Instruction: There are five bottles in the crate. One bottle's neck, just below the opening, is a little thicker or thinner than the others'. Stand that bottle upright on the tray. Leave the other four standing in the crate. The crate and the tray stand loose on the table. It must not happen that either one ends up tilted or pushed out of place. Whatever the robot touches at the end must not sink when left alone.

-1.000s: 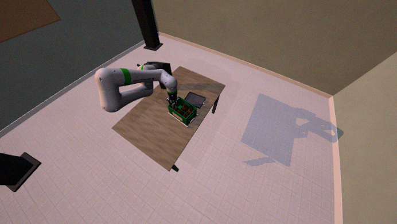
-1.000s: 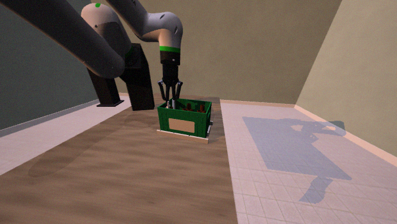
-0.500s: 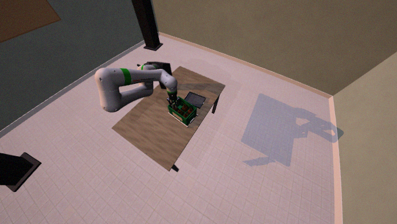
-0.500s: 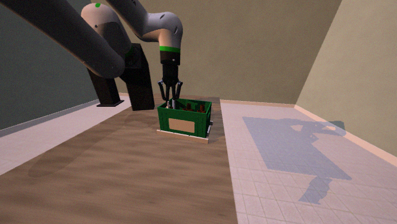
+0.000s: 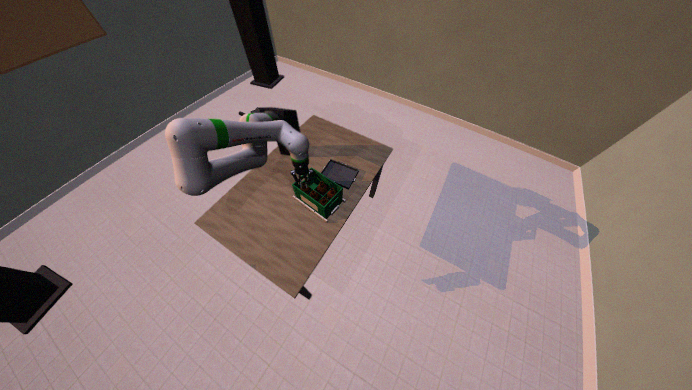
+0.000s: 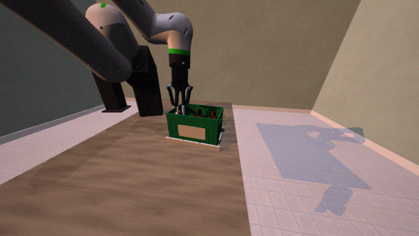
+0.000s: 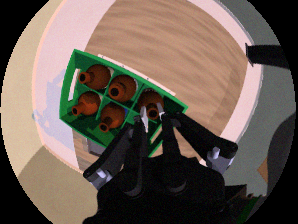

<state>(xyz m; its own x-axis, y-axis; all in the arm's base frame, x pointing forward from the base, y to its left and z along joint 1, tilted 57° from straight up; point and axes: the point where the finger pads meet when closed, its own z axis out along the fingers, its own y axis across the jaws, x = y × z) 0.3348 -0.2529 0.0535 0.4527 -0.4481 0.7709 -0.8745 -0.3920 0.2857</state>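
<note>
The brown bottle is 80 mm ahead of my hand, 30 mm to the right of it and 80 mm below it. From my hand the other things lie so: dark tray 140 mm ahead, 280 mm to the left, 160 mm below; then green crate 90 mm ahead, 10 mm to the left, 90 mm below.
</note>
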